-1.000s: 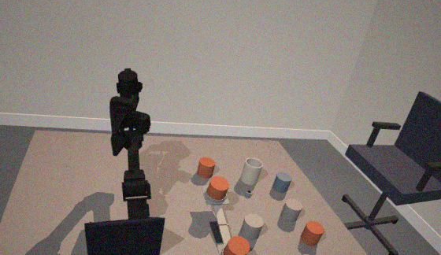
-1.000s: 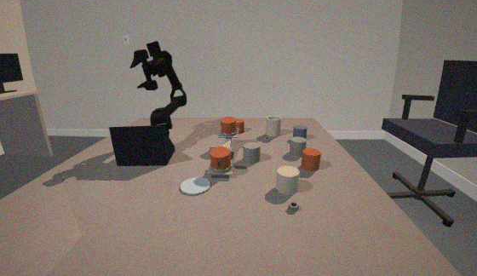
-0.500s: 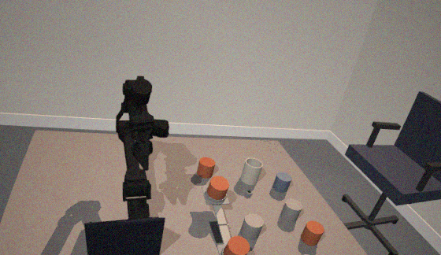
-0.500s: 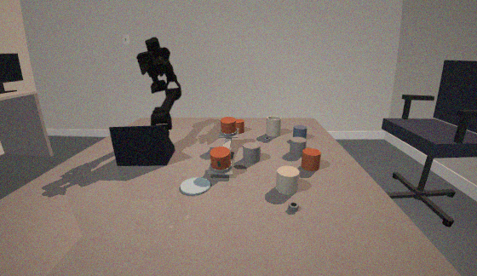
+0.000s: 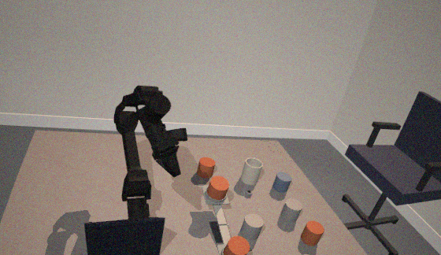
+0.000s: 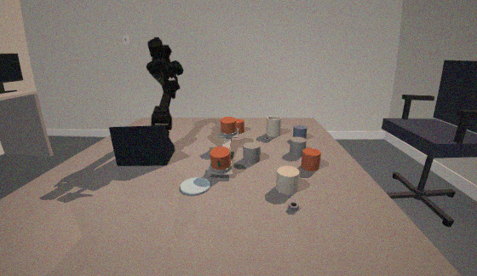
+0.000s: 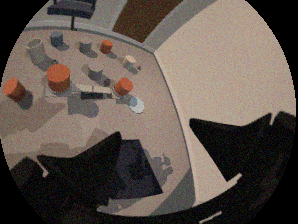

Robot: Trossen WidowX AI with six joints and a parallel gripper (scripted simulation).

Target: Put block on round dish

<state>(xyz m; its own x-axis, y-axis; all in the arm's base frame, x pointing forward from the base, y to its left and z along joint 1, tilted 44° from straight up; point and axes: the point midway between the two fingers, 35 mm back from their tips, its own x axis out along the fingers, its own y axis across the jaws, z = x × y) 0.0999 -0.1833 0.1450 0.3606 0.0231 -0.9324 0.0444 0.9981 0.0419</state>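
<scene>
My gripper tip is now 20 cm short of the pale green block, 9 cm to the left of it and 25 cm above it. Also, from my gripper tip: balance beam (21 cm ahead, 4 cm to the left, 25 cm below); balance (21 cm ahead, 4 cm to the left, 27 cm below); round pale dish (13 cm ahead, 19 cm to the right, 29 cm below).
</scene>
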